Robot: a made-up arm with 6 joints.
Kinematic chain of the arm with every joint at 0, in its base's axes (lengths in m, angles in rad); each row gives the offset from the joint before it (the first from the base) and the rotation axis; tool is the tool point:
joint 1: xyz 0 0 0.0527 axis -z
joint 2: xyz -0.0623 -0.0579 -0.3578 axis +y
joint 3: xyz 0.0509 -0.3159 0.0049 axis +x
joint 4: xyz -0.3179 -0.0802 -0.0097 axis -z
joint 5: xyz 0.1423 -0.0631 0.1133 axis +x
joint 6: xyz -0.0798 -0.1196 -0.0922 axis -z
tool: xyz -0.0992 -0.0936 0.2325
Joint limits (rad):
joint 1: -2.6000..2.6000
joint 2: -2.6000..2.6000
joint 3: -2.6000..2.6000
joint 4: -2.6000..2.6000
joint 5: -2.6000..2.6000
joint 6: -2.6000..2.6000
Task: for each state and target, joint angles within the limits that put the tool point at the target. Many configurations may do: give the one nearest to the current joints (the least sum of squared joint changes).
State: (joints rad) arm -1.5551 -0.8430 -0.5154 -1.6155 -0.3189 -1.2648
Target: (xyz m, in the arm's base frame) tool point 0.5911 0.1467 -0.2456
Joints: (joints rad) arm -2.4844 -1.3893 0.0590 -1.2028 -0.3512 -1.0361
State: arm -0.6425 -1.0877 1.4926 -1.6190 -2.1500 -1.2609
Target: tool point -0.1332 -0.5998 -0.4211
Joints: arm -0.6067 -0.7613 1.2062 -1.0804 -2.5597 -1.6170
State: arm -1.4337 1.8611 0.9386 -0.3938 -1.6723 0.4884
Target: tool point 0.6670 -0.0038 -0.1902
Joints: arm -1.0771 2.3653 0.8141 -0.2751 -1.5868 0.3301
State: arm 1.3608 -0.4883 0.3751 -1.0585 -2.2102 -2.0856
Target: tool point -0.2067 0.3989 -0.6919
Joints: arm 1.8528 -1.2808 0.2200 -1.6107 -2.4360 -1.8496
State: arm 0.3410 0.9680 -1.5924 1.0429 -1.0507 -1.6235
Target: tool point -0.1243 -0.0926 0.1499
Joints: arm 0.3207 0.5656 -1.2369 1.1459 -0.9255 -1.6969
